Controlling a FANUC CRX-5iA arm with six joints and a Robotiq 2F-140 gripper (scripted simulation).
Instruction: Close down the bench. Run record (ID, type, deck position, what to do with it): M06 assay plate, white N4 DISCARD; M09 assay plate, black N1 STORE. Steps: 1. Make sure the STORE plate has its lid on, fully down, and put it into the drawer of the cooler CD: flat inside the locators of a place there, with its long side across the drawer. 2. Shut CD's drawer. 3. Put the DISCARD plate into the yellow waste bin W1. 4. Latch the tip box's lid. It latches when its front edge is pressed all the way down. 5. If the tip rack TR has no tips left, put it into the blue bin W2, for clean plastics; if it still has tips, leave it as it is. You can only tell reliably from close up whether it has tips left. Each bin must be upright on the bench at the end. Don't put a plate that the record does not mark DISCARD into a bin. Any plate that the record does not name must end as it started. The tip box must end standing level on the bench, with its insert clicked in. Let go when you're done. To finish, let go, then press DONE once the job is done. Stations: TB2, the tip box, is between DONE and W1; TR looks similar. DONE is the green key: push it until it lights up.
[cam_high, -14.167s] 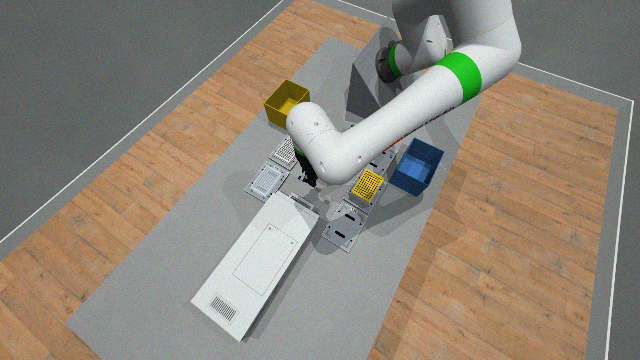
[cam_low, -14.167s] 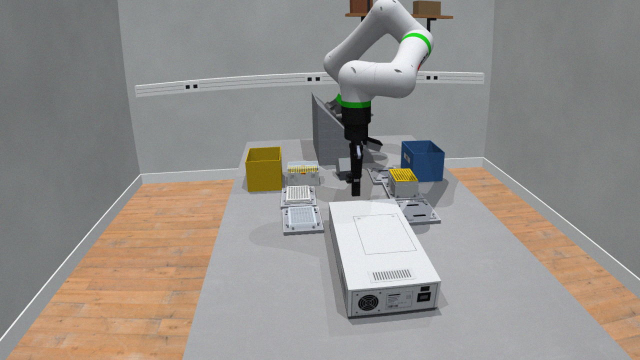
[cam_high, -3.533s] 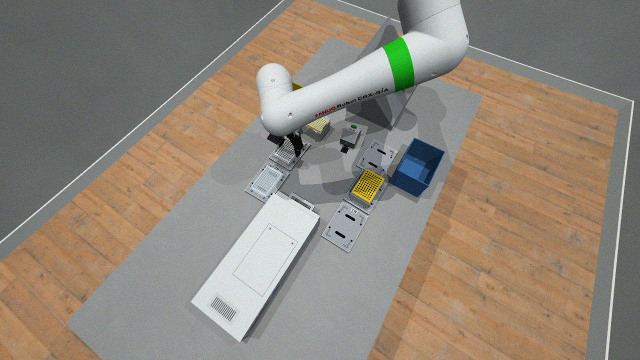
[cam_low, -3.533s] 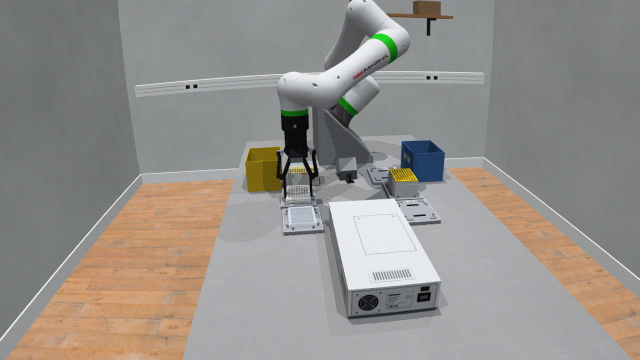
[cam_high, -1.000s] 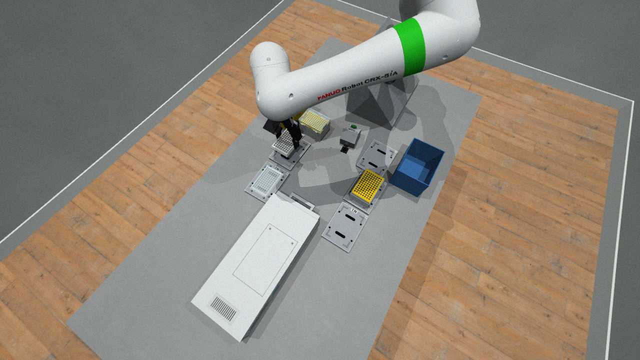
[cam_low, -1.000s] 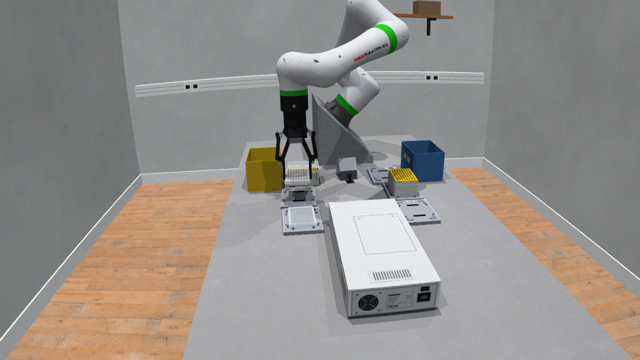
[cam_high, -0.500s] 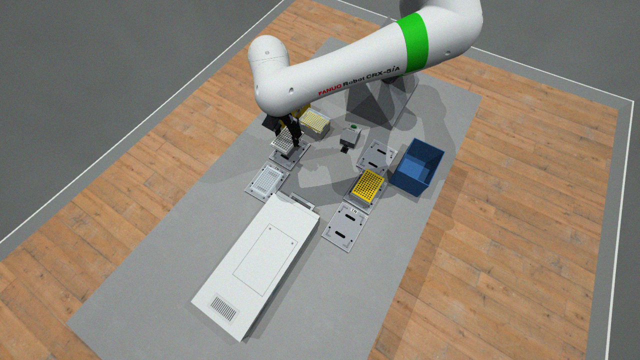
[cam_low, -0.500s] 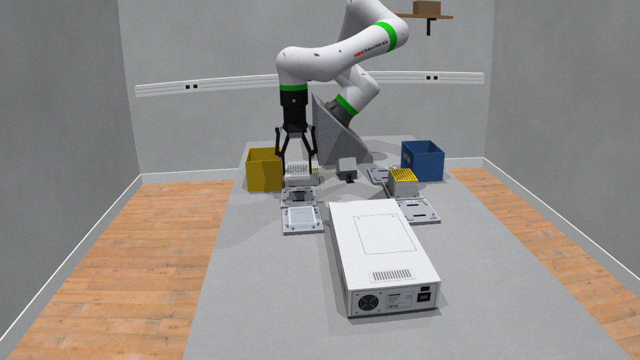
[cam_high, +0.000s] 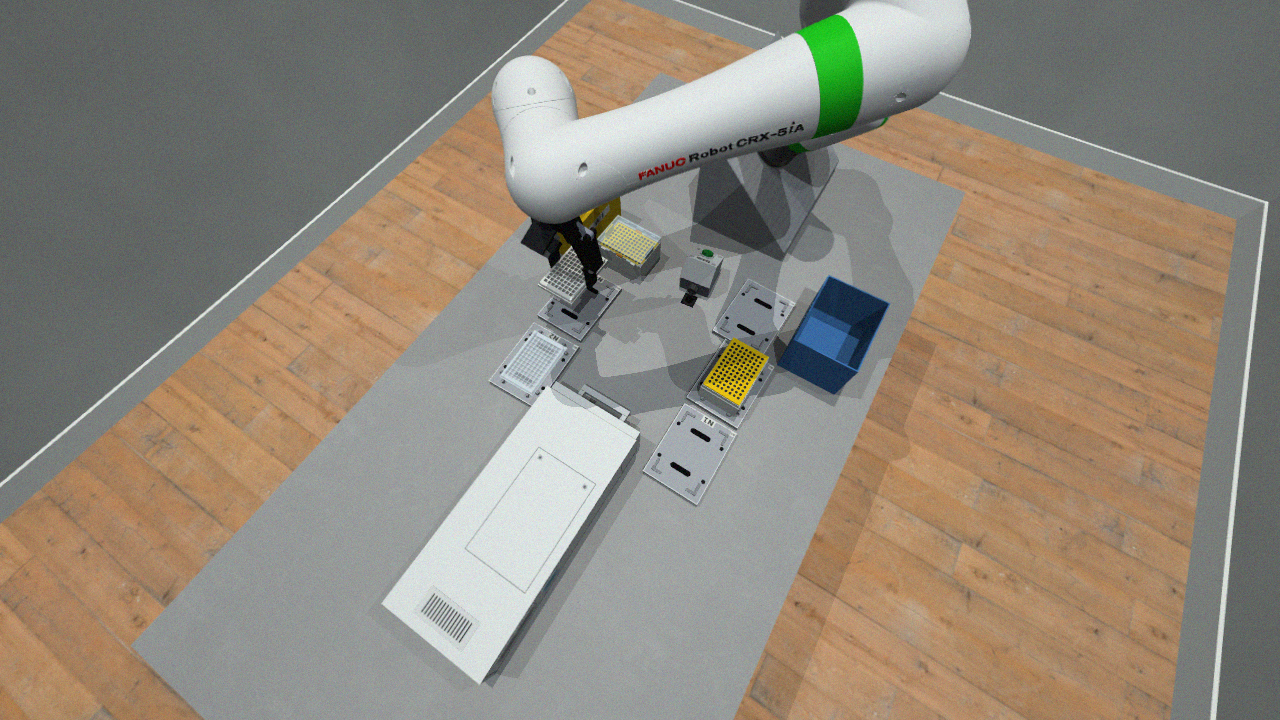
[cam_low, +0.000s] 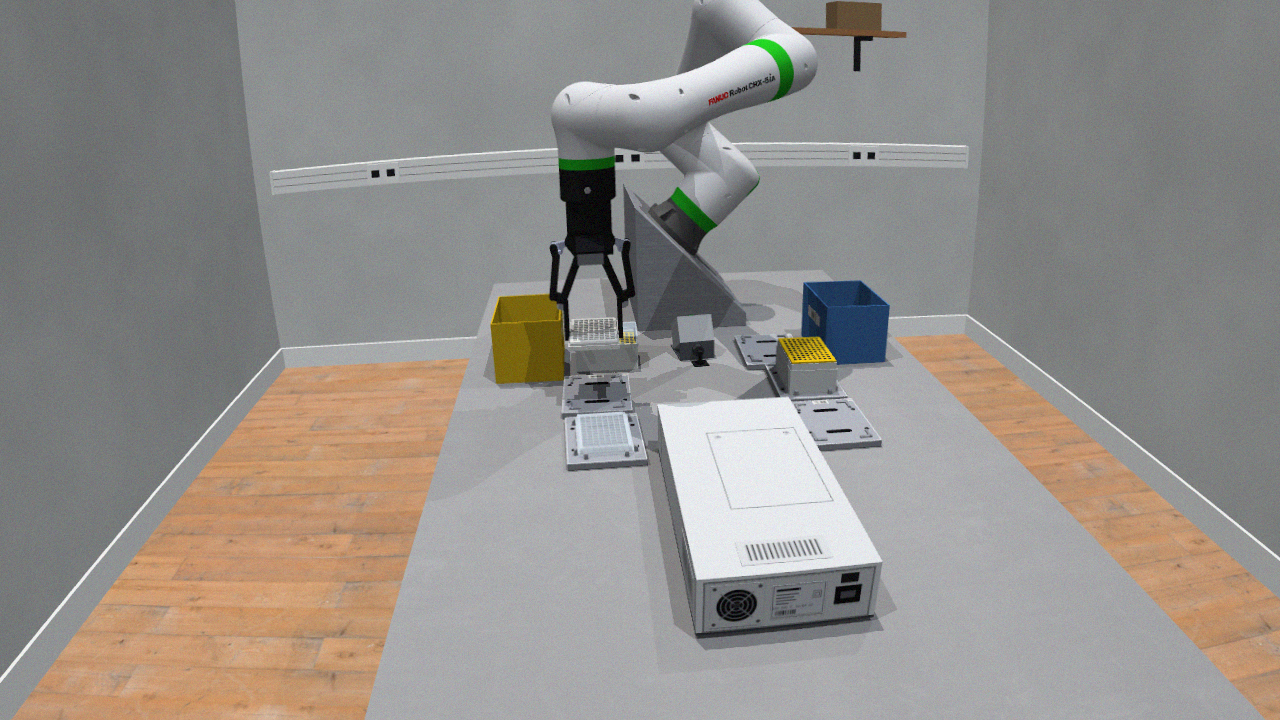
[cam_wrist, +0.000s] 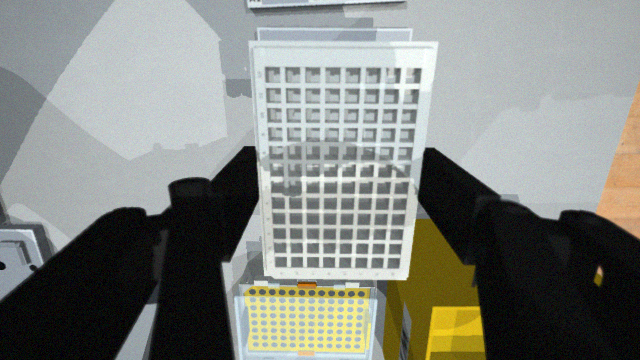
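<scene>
Right now my hand is 18 cm past the yellow bin W1, 12 cm to the left of it and 10 cm above it. Round my hand: nest N4 (14 cm below); then white assay plate (2 cm below); then tip box lid (17 cm behind, 3 cm to the left, 9 cm below).
</scene>
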